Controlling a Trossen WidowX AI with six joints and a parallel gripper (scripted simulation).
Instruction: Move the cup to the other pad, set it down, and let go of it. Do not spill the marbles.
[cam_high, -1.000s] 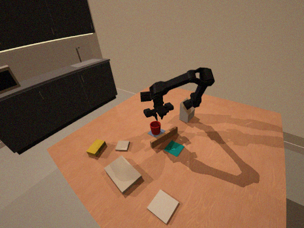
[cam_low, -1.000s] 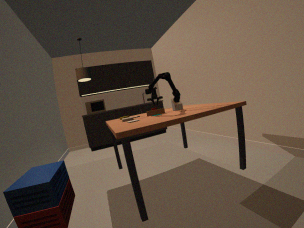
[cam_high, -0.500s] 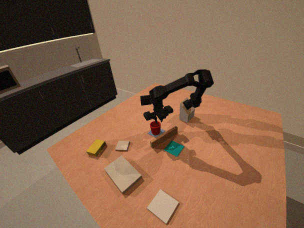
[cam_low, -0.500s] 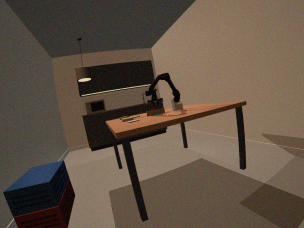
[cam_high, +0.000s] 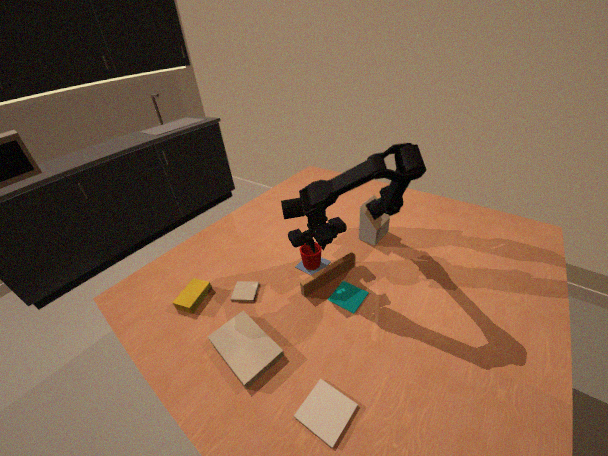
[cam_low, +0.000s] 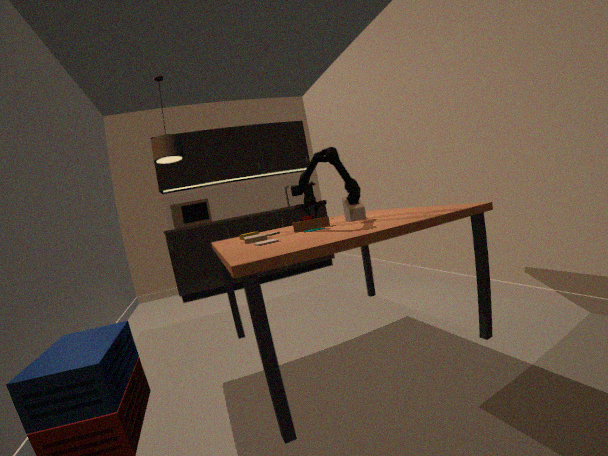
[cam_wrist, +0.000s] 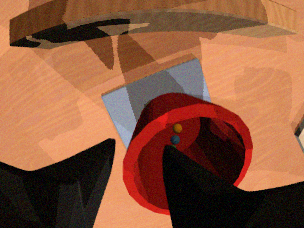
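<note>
Now: the red cup 30 mm ahead of my gripper tip, 10 mm to the right of it and 10 mm below it. The rest, counted from my gripper tip: blue-grey pad (60 mm below, 20 mm ahead, 10 mm to the right); then low wooden bar (80 mm to the left, 40 mm ahead, 30 mm below); then teal pad (170 mm to the left, 60 mm below, 60 mm ahead).
</note>
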